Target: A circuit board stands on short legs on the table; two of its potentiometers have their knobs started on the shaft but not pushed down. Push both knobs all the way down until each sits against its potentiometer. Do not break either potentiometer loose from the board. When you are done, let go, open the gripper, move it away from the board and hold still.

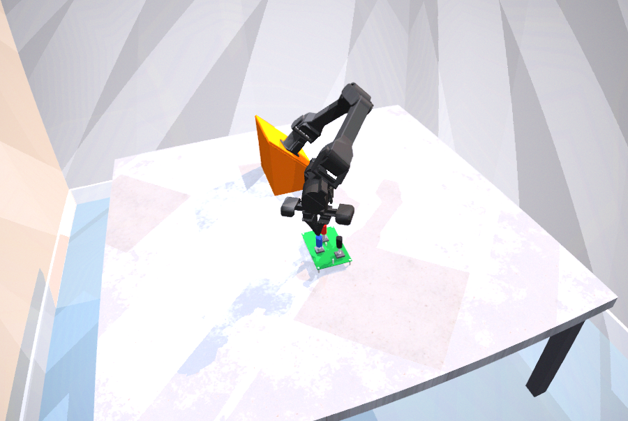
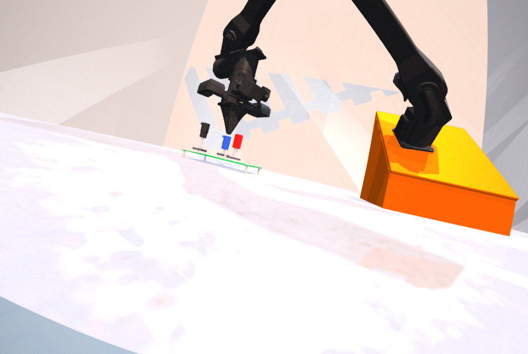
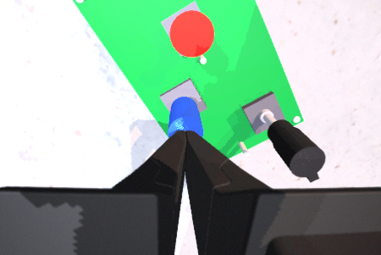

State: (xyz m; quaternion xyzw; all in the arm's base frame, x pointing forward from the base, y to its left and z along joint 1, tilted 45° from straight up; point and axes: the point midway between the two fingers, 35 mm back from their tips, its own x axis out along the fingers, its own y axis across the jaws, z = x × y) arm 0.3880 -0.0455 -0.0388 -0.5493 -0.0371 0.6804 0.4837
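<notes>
Now: the blue knob 20 mm below my gripper tip. Also, from my gripper tip: black knob (40 mm ahead, 40 mm to the left, 10 mm below).
</notes>
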